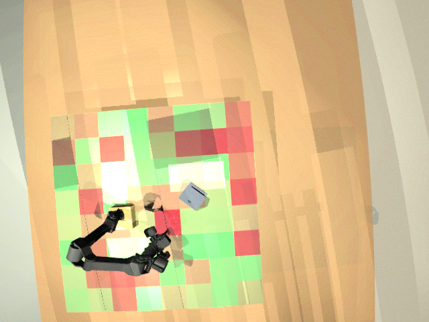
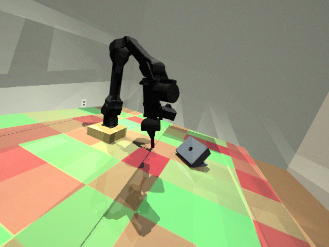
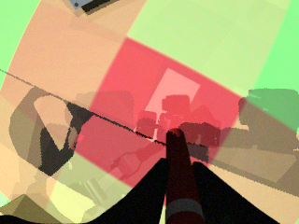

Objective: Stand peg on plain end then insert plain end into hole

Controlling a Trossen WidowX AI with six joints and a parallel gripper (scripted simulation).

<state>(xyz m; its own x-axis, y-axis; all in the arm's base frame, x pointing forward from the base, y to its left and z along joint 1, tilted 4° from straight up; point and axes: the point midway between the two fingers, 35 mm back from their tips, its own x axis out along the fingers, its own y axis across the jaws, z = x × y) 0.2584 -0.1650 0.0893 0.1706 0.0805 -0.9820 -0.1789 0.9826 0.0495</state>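
My gripper tip is 190 mm short of the grey sloped panel, 150 mm to the right of it and 70 mm above it. The rest, counted from my gripper tip: red peg 20 mm above.
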